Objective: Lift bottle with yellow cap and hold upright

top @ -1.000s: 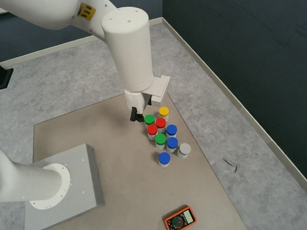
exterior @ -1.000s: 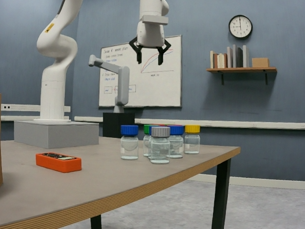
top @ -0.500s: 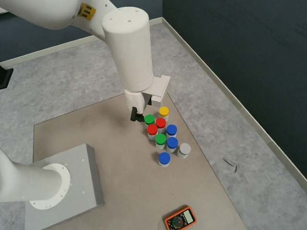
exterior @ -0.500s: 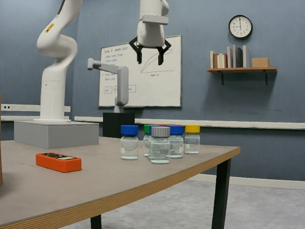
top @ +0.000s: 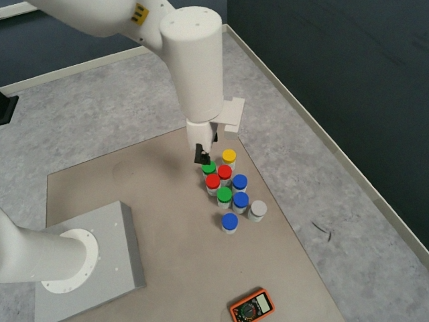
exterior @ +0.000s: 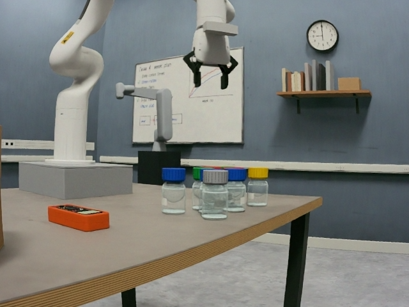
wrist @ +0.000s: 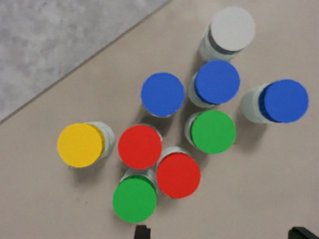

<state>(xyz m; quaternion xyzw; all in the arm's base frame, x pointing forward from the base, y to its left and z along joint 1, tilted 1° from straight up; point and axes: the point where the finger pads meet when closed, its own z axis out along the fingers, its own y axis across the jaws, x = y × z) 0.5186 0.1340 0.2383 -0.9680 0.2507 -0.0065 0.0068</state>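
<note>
The yellow-capped bottle is 28 cm below my hand, 9 cm to the left of it and 9 cm ahead of it. From my hand the other things lie so: grey-capped bottle: 28 cm below, 14 cm to the right, 13 cm ahead; then orange multimeter: 42 cm to the right, 31 cm below, 1 cm ahead.
</note>
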